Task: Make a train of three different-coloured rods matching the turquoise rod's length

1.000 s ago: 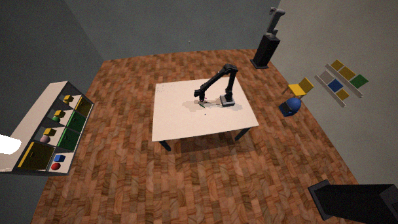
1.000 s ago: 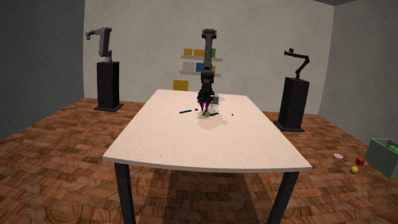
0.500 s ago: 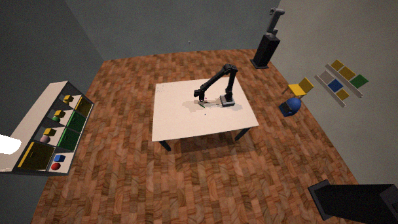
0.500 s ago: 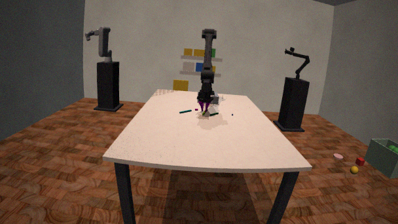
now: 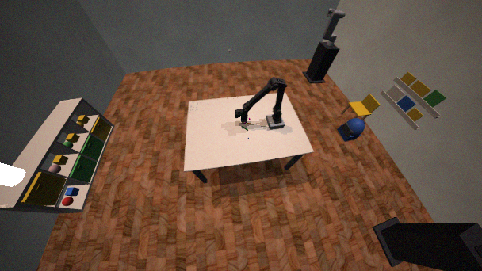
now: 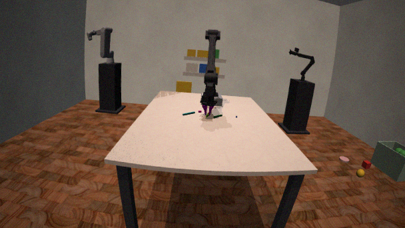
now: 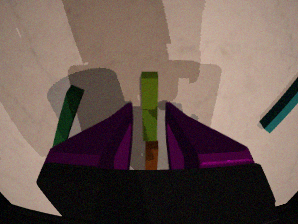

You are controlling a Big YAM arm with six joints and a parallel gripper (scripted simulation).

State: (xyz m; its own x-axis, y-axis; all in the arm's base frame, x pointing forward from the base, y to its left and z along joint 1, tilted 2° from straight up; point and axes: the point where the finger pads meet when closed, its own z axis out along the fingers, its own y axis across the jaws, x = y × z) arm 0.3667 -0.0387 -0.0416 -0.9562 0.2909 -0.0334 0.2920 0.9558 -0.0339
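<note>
My gripper is now 10 mm above the lime rod. Also, from my hand: magenta rod 70 mm behind, 50 mm to the right, 10 mm below; orange rod 50 mm behind, 10 mm to the left, 10 mm below; green rod 70 mm to the left, 10 mm below.
</note>
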